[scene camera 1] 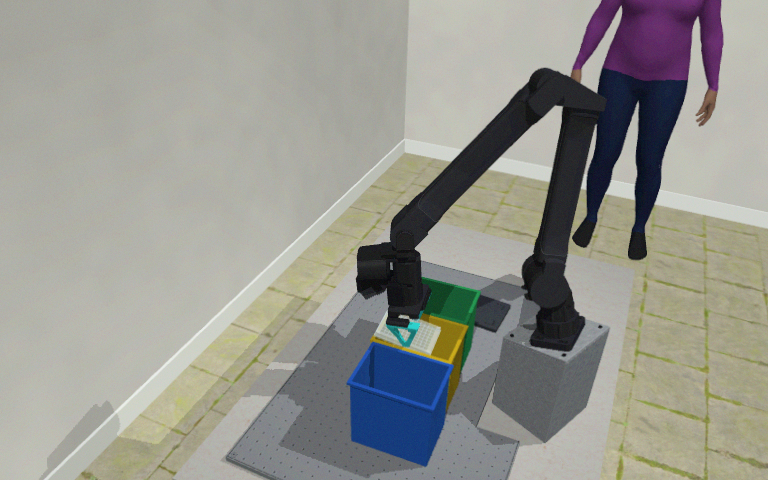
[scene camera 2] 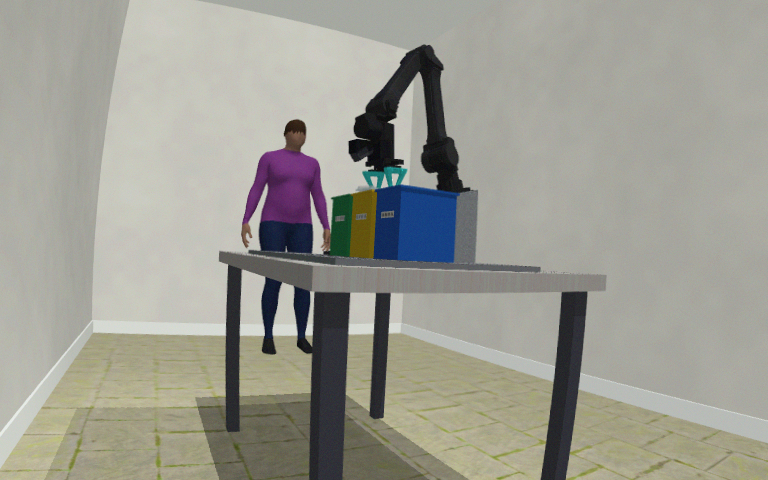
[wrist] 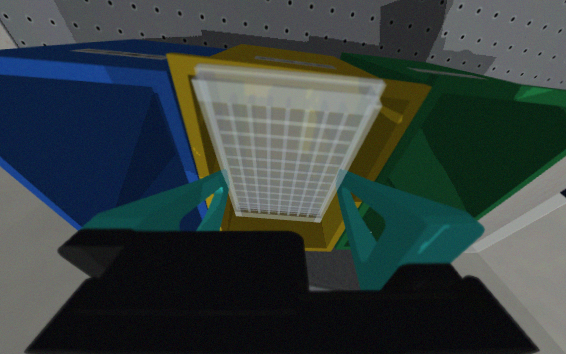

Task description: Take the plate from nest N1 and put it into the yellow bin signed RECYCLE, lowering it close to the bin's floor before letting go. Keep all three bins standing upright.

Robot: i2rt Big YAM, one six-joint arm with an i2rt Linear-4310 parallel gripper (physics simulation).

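Places are measured from the arm's base along level axes (x ahead, y left, z up), in millimetres.
Where they show: gripper, fingertip midpoint: (scene camera 1: 410,333) (wrist: 282,176); arm's base, origin of the base link: (scene camera 1: 558,333).
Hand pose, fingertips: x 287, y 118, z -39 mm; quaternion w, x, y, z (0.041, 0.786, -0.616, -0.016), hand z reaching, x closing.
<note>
Each offset is from my fingertips to the top centre of the thing. "spot": to the spot under its first point.
The clear-white gridded plate @(dz +23, dx +6, dy +2 mm) (scene camera 1: 428,335) (scene camera 2: 365,187) (wrist: 282,130) is held lengthwise between the teal fingers of my gripper (scene camera 1: 408,333) (scene camera 2: 385,185) (wrist: 282,176), which is shut on its two long sides. The plate looks about level at the mouth of the yellow bin @(dz +4, dx -18, dy -7 mm) (scene camera 1: 453,336) (scene camera 2: 362,232) (wrist: 295,240). In scene camera 2 a little of it shows just above the rim. In the wrist view it lies within the bin's opening, its far end close to the far rim. The yellow bin stands upright; its sign is too small to read. I cannot make out nest N1.
The upright blue bin @(dz +4, dx -43, dy +122 mm) (scene camera 1: 396,421) (scene camera 2: 427,226) (wrist: 90,125) and green bin @(dz +4, dx +5, dy -137 mm) (scene camera 1: 453,300) (scene camera 2: 341,232) (wrist: 490,140) stand close on either side of the yellow one. A dark pad @(spot: dz -164, dx -73, dy -349 mm) (scene camera 1: 493,314) lies beside the green bin, near the arm's grey pedestal (scene camera 1: 526,384). A person (scene camera 1: 651,39) (scene camera 2: 289,186) stands behind the table.
</note>
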